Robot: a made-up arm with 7 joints.
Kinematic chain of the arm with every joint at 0, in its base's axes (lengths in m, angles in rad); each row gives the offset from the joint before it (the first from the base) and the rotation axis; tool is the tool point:
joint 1: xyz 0 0.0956 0 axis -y
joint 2: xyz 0 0.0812 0 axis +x
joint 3: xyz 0 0 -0.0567 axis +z
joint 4: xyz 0 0 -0.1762 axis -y
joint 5: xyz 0 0 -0.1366 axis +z
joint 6: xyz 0 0 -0.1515 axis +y
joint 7: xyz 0 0 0 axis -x
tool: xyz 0 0 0
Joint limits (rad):
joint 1: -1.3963..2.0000
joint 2: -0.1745..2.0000
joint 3: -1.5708..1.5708
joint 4: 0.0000..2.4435
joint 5: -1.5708..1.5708
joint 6: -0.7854..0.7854
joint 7: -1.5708..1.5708
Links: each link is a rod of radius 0.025 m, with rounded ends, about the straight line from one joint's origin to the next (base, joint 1, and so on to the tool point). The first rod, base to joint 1, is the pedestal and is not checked.
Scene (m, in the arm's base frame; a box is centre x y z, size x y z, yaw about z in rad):
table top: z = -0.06
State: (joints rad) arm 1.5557 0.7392 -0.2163 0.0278 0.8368 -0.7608 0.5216
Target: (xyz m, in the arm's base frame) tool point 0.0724 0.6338 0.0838
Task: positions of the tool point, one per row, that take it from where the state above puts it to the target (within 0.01 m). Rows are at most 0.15 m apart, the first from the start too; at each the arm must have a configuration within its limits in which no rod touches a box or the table.
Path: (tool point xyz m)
1: 0.2926 0.6002 0.0504
2: 0.2073 0.6319 0.0852
3: 0.1362 0.6391 0.0974
4: 0.0724 0.6338 0.0838

